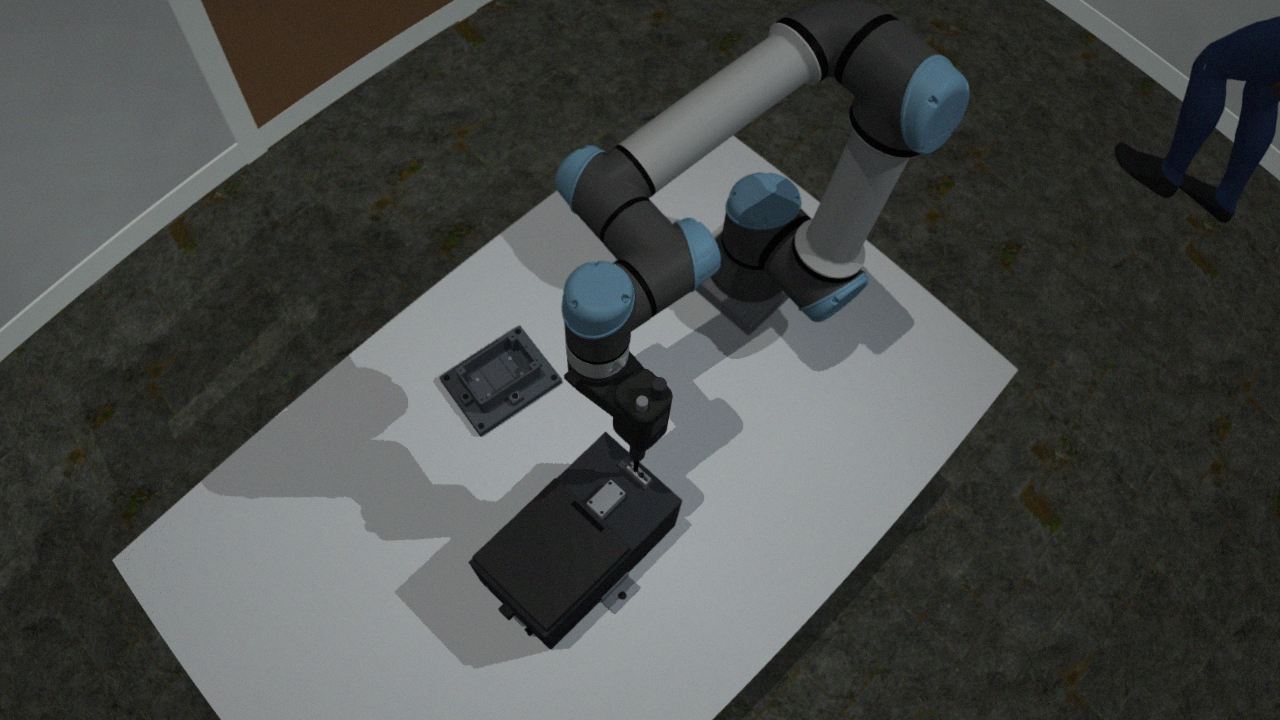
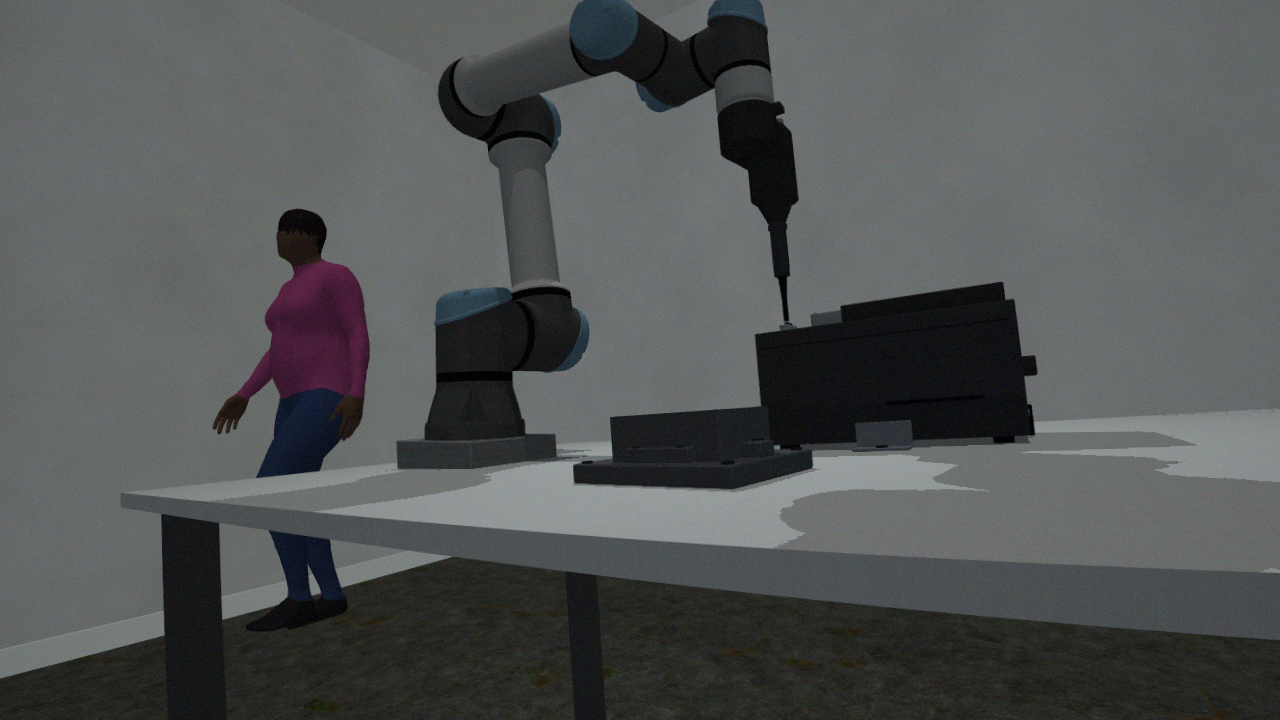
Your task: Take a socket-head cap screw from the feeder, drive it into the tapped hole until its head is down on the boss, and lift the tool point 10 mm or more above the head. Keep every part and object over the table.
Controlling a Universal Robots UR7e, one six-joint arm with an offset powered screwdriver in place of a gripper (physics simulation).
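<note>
The screw feeder [image 1: 547, 557] [image 2: 895, 376] is a black box with a sloping top. A small light pick-up rail [image 1: 641, 478] [image 2: 787, 327] sits near its upper end. My screwdriver [image 1: 636, 465] [image 2: 786, 320] points down, with its thin bit tip at this rail, touching it or very close above it. Whether a socket-head cap screw is on the bit is too small to tell. A dark grey housing [image 1: 487, 422] [image 2: 689, 436] with a flanged base lies flat on the table, apart from the feeder. Small bosses and holes show on it; which one is the tapped hole I cannot tell.
A light plate [image 1: 605, 497] lies on the feeder top beside the rail. A small grey bracket [image 1: 614, 604] [image 2: 883, 433] stands against the feeder's side. The robot's base stands on the white table [image 1: 859, 429] [image 2: 429, 519]. A person [image 2: 317, 331] [image 1: 1203, 116] is beyond the table.
</note>
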